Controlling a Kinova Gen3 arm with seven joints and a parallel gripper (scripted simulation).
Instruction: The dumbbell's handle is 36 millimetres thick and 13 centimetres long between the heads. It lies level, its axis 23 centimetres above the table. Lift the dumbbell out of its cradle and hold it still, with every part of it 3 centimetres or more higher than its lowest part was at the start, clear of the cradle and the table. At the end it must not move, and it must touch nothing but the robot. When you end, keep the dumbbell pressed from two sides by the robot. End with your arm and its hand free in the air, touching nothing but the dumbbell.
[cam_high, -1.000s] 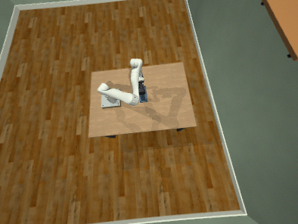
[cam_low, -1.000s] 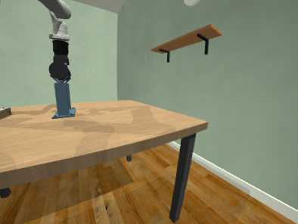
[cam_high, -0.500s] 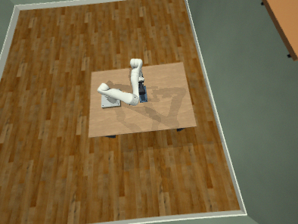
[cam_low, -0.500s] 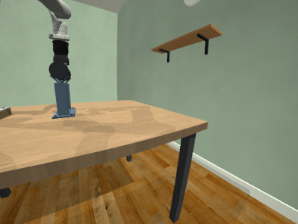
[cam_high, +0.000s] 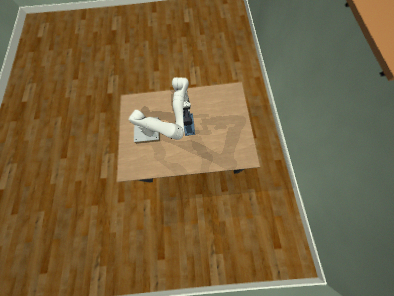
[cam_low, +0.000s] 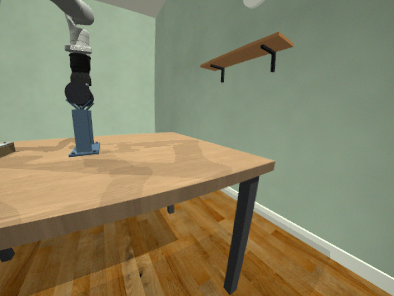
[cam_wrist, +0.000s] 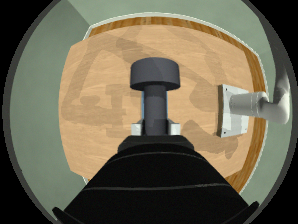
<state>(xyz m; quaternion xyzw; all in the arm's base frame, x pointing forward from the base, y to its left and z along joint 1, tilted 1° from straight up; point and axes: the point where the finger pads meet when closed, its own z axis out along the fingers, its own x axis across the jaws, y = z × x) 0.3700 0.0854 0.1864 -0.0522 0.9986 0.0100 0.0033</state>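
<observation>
My gripper is now 13 cm above the blue cradle. From my hand the other things lie so: dumbbell: right at my hand.
</observation>
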